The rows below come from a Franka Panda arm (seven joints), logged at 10 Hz.
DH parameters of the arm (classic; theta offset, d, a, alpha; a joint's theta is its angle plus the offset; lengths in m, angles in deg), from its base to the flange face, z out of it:
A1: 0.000 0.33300 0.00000 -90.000
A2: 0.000 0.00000 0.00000 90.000
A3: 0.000 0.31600 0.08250 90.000
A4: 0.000 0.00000 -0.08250 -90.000
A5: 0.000 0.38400 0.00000 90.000
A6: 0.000 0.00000 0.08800 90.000
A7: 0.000 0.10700 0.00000 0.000
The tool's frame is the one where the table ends.
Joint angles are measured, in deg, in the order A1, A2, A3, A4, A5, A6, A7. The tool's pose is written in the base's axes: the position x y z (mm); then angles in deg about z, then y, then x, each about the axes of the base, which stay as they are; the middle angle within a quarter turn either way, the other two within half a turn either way. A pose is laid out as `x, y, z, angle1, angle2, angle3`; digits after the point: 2 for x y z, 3 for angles.
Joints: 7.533 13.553 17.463 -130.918 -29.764 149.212 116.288
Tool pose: 484.51, 238.10, 261.93, 67.707, 12.221, 173.649
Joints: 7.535 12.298 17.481 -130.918 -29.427 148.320 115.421
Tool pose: 485.17, 236.97, 271.75, 67.375, 12.735, 173.228
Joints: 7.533 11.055 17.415 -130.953 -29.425 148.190 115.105
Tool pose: 486.34, 236.27, 282.38, 67.295, 13.834, 173.216
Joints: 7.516 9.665 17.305 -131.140 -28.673 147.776 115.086
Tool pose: 486.71, 234.12, 292.84, 68.188, 14.449, 173.200
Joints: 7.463 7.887 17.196 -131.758 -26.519 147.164 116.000
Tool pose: 484.96, 230.21, 303.41, 71.104, 14.371, 173.468
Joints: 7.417 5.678 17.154 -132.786 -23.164 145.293 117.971
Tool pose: 479.51, 224.04, 312.62, 76.049, 12.973, 173.346
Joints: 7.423 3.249 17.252 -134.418 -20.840 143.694 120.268
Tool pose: 469.84, 218.81, 319.37, 80.214, 11.815, 172.965
